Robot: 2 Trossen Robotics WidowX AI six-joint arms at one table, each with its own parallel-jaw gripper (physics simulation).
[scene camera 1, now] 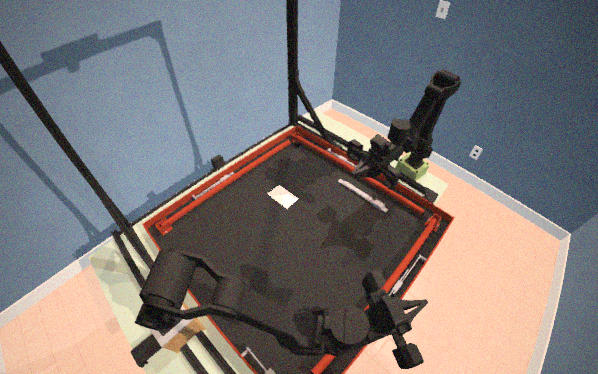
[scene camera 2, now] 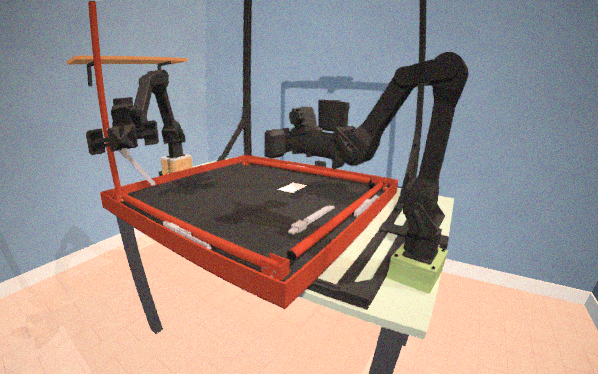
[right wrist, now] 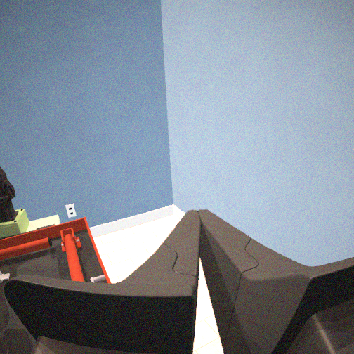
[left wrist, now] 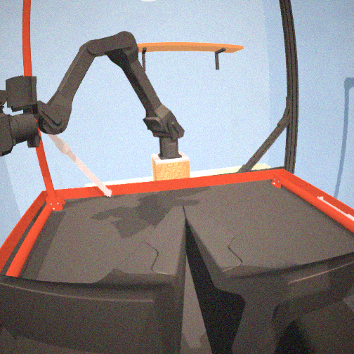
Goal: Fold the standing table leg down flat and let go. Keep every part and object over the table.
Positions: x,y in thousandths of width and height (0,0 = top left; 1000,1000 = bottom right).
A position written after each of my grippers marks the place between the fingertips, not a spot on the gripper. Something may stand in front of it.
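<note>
There is a red-rimmed table (scene camera 2: 472,787) that I can see. My right gripper (scene camera 1: 713,806) is visible too, with scene camera 2 showing that gripper (scene camera 2: 202,378) and the right wrist view showing the gripper (right wrist: 555,620). As for my left gripper (scene camera 2: 454,365), I find it in scene camera 1 (scene camera 1: 589,469) and in the left wrist view (left wrist: 516,609) as well.
</note>
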